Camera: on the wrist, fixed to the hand. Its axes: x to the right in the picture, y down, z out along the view.
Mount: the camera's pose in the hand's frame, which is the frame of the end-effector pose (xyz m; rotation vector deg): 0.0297 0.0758 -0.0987 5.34 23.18 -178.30
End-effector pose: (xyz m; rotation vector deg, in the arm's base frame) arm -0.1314 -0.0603 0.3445 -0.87 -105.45 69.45
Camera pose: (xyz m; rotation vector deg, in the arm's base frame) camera -0.1148 0.0640 0.3193 92.11 8.82 -56.99
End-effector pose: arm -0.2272 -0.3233 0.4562 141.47 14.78 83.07
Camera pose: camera -0.2977 -0.3732 0.5506 -20.84 123.58 -3.41
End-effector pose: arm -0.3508 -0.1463 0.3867 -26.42 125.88 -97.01
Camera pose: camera -0.4254 -0.0560 0.3352 87.71 20.04 26.60
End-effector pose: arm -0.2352 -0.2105 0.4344 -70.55 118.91 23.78
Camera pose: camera -0.3487 -0.2484 0.4797 -138.14 -72.33 -72.60
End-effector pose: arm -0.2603 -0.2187 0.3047 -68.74 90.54 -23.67
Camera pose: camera -0.3812 -0.2407 0.2690 96.91 68.04 95.43
